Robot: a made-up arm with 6 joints. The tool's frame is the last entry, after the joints.
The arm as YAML. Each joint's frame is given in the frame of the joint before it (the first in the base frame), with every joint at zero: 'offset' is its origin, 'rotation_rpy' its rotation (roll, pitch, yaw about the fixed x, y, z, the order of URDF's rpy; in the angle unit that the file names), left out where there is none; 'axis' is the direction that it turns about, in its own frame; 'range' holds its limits. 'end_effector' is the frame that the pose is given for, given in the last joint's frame.
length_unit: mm
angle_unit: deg
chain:
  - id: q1
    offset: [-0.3, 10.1, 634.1]
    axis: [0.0, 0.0, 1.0]
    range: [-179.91, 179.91]
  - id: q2
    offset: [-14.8, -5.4, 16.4]
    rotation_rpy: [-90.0, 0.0, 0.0]
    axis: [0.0, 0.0, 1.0]
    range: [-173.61, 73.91]
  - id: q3
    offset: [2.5, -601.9, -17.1]
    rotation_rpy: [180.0, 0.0, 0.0]
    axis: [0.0, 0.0, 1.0]
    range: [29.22, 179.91]
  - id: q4
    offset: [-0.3, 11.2, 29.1]
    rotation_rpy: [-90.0, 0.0, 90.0]
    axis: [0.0, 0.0, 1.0]
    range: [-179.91, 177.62]
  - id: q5
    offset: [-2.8, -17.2, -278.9]
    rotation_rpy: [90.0, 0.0, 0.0]
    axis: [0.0, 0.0, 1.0]
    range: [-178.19, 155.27]
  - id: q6
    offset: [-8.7, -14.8, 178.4]
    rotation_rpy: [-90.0, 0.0, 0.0]
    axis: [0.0, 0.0, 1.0]
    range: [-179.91, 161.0]
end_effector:
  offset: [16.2, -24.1, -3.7]
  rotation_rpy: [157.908, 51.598, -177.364]
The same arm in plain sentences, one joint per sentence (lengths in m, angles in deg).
The arm has six revolute joints in a row. What follows holds with every joint at zero, and every direction is one of the base frame's.
The first joint is mounted 0.0003 m along -x and 0.0101 m along +y and 0.6341 m along +z from the base frame's origin and turns about +z, from -179.91 to 179.91 deg.
The second joint is mounted 0.0148 m along -x and 0.0054 m along -y and 0.0164 m along +z from the first joint and turns about +y, from -173.61 to 73.91 deg.
The third joint is mounted 0.0025 m along +x and 0.0171 m along -y and 0.6019 m along +z from the second joint and turns about -y, from 29.22 to 179.91 deg.
The fourth joint is mounted 0.0003 m along -x and 0.0291 m along -y and 0.0112 m along +z from the third joint and turns about -x, from -179.91 to 177.62 deg.
The fifth joint is mounted 0.2789 m along +x and 0.0172 m along -y and 0.0028 m along -z from the fourth joint and turns about -y, from -178.19 to 155.27 deg.
The sixth joint is mounted 0.0148 m along +x and 0.1784 m along -y and 0.0087 m along -z from the fifth joint and turns about -x, from -179.91 to 161 deg.
The tool frame, which is the frame that the pose is given for, is mounted 0.0037 m along +x and 0.0241 m along -y and 0.0162 m along +z from the sixth joint; its axes are the base frame's turned by roll -25.45, pitch 38.35 and yaw -2.09 deg (as in URDF: about the fixed x, then y, then z).

